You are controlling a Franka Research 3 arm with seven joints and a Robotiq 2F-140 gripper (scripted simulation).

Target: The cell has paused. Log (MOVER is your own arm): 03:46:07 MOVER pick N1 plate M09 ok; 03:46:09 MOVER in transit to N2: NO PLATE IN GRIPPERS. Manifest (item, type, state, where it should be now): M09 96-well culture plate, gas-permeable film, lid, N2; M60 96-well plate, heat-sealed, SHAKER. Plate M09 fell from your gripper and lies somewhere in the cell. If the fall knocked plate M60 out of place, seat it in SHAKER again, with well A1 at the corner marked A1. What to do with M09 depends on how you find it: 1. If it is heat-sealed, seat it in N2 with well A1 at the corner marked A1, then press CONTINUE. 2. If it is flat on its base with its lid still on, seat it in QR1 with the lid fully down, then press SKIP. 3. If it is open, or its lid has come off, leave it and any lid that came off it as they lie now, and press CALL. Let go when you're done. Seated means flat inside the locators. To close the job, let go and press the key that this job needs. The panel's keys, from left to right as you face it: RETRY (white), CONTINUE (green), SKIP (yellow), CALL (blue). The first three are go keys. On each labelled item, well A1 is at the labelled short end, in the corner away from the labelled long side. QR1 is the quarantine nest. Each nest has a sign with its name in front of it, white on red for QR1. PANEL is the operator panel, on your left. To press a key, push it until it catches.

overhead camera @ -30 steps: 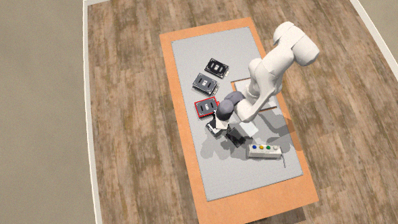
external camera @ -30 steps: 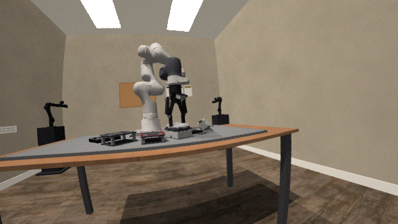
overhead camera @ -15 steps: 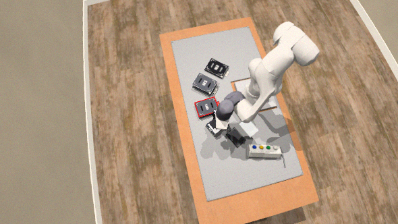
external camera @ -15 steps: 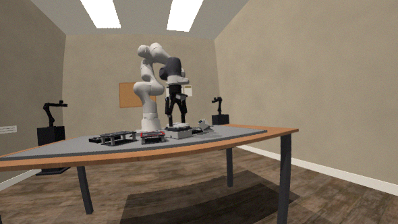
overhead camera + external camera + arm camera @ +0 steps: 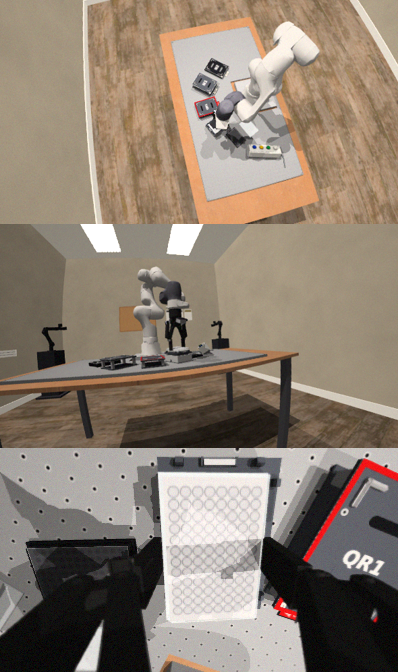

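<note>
Right now my hand is 20 mm above the white 96-well plate. Round my hand: pale lid: 220 mm behind, 70 mm to the left, 90 mm below; then dark plate: 100 mm behind, 120 mm to the left, 90 mm below; then QR1 nest: 40 mm ahead, 150 mm to the right, 60 mm below.
</note>
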